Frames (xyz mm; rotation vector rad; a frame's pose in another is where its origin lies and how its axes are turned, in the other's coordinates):
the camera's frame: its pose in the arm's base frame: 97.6 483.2 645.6 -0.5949 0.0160 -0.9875
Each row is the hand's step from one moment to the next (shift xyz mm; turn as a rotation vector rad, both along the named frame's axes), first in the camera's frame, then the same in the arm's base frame.
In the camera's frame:
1: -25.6 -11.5 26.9 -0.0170 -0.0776 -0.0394
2: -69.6 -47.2 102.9 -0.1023 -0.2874 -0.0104
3: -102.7 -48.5 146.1 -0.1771 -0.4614 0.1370
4: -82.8 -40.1 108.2 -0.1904 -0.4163 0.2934
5: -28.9 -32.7 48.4 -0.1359 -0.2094 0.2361
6: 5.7 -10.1 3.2 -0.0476 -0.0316 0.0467
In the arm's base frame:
1: -16.0 28.0 21.7 -0.0808 -0.0364 -0.0003
2: -47.7 83.4 91.8 -0.2843 -0.0410 0.1032
3: -55.5 129.0 120.5 -0.4214 0.0157 0.2919
4: -48.1 99.2 89.6 -0.3507 0.1172 0.3986
5: -28.4 32.0 49.2 -0.1747 0.1316 0.2650
6: -3.8 -7.1 9.0 -0.0386 0.0463 0.0425

